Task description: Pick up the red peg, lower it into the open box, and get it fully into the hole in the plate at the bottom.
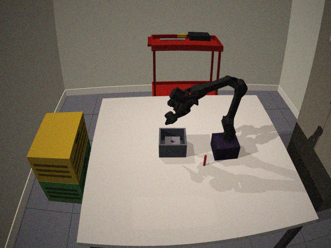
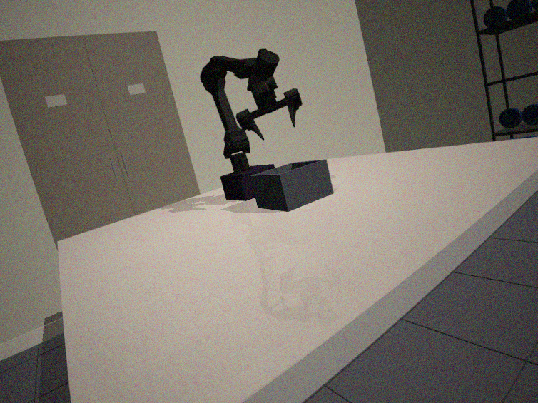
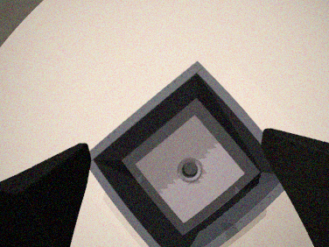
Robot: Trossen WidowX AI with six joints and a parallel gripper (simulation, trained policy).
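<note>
Right now the red peg is 18 cm behind my gripper tip, 19 cm to the left of it and 16 cm below it. The rest, counted from my gripper tip: grey box (1 cm behind, 1 cm to the left, 17 cm below); plate (1 cm behind, 1 cm to the left, 15 cm below).
</note>
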